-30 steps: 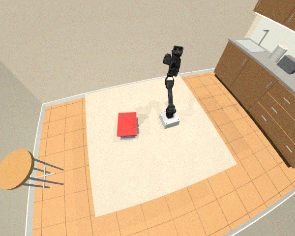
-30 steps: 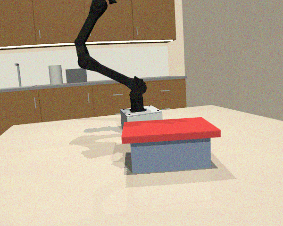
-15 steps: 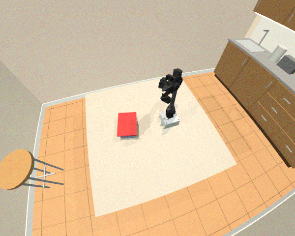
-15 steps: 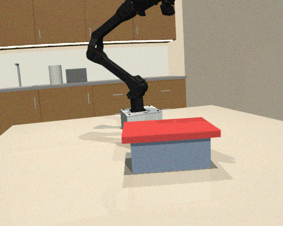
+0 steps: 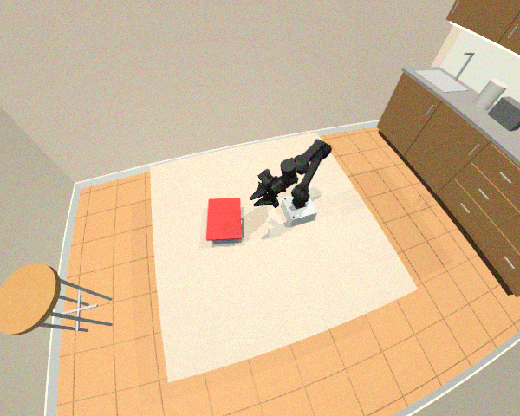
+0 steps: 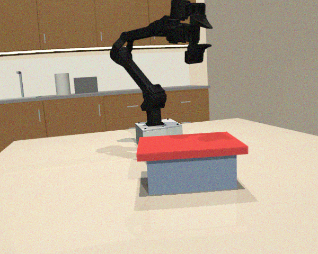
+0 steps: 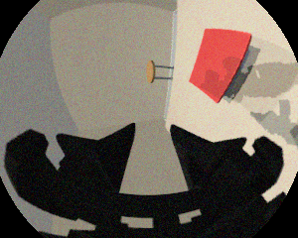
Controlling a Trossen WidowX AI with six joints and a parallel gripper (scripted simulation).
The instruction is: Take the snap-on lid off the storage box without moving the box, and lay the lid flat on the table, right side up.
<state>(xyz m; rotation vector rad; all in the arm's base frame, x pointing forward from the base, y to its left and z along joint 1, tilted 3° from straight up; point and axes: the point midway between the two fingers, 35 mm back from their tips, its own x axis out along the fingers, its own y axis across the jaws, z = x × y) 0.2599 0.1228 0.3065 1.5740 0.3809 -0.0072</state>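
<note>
Now: gripper tip 28 cm above the red lid, 13 cm to the left of it and 12 cm short of it. Also, from my gripper tip: blue-grey storage box: 33 cm below, 13 cm to the right, 12 cm ahead.
</note>
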